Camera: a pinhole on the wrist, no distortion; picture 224 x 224 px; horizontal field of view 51.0 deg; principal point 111.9 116.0 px. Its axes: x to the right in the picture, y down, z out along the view. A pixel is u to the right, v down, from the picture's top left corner.
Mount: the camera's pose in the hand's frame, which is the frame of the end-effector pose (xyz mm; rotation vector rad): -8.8 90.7 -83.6 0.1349 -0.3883 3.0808
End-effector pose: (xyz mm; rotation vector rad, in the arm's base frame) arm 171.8 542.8 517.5 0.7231 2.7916 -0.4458
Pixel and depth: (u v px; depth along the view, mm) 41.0 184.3 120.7
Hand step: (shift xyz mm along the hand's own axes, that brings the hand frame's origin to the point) 35.8 25.8 20.9
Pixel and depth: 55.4 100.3 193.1
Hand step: 53.8 54.1 101.7
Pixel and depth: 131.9 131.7 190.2
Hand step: -9.9 31.4 98.3
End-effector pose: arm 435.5 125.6 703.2 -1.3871 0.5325 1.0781
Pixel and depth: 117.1 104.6 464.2
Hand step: 19.9 -2.9 370.8
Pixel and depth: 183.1 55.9 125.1
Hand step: -34.9 91.4 48.4
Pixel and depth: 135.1 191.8 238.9
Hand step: -16.1 -42.9 130.1
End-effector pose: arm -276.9 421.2 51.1 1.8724 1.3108 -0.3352
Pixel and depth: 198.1 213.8 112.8
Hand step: -42.9 18.0 17.4
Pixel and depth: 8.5 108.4 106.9
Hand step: 47.0 66.4 16.2
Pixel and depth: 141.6 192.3 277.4
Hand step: -25.0 -64.9 165.1
